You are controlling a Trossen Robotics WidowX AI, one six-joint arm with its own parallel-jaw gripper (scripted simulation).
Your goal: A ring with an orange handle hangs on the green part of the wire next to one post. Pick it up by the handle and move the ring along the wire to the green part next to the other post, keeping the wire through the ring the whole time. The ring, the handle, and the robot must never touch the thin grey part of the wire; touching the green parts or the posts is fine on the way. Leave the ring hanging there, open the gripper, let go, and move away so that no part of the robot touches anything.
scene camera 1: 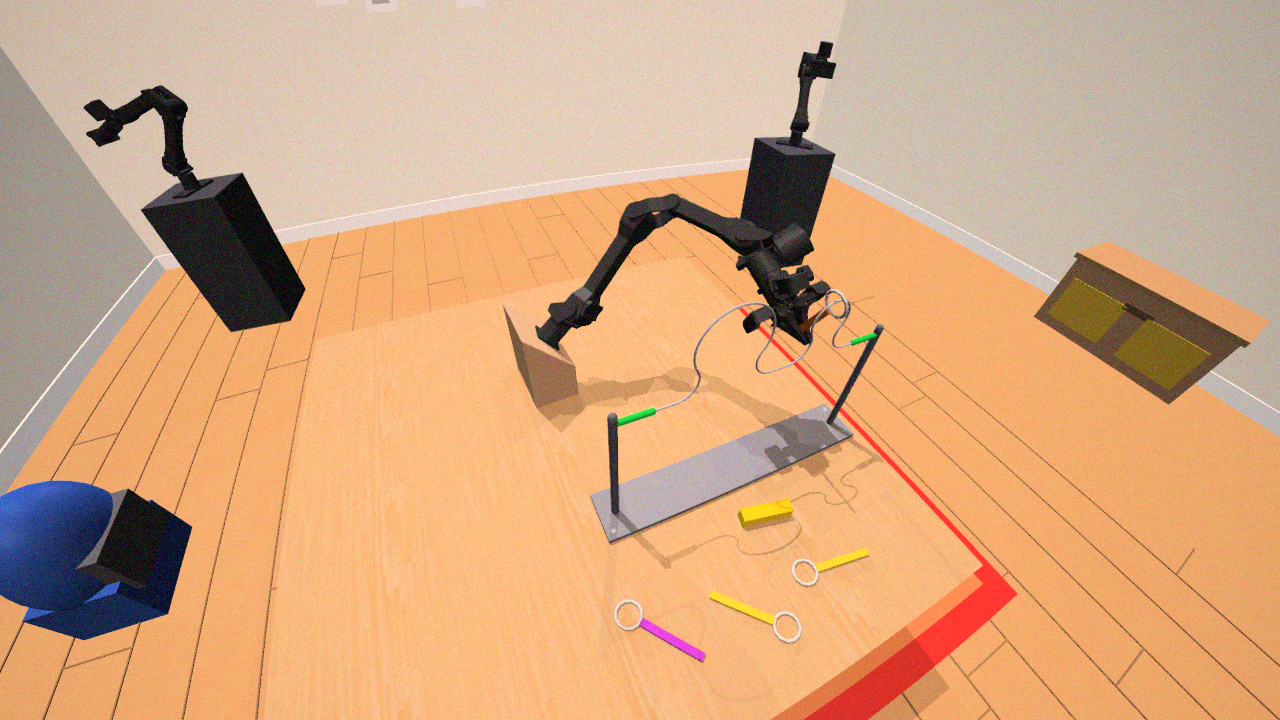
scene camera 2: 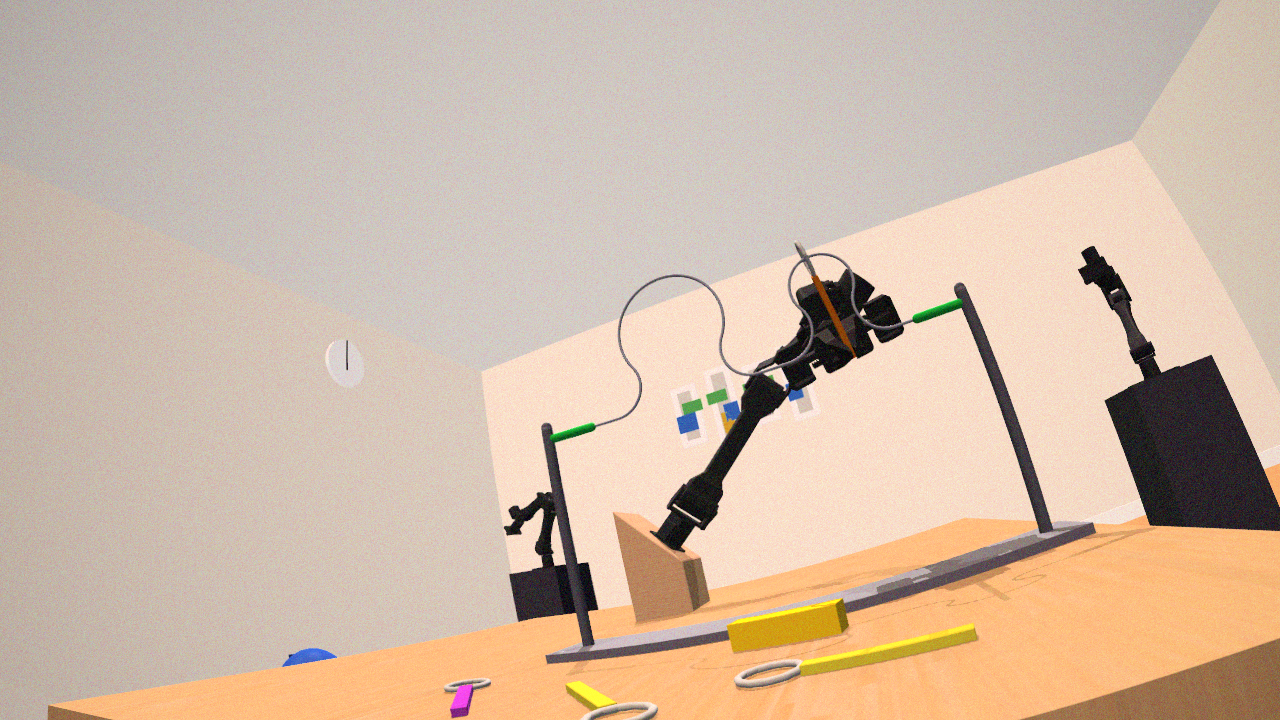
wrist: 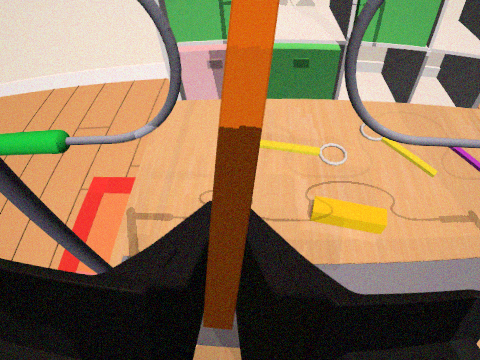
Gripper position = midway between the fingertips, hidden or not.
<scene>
In view: the gripper (scene camera 2: 854,352), a yellow block (scene camera 2: 824,619) and a magenta-handled ring (scene camera 1: 644,623).
The yellow block shows as well in scene camera 1 (scene camera 1: 767,512) and in the wrist view (wrist: 344,214). The gripper shows as well in scene camera 1 (scene camera 1: 808,344) and in the wrist view (wrist: 226,213).
</scene>
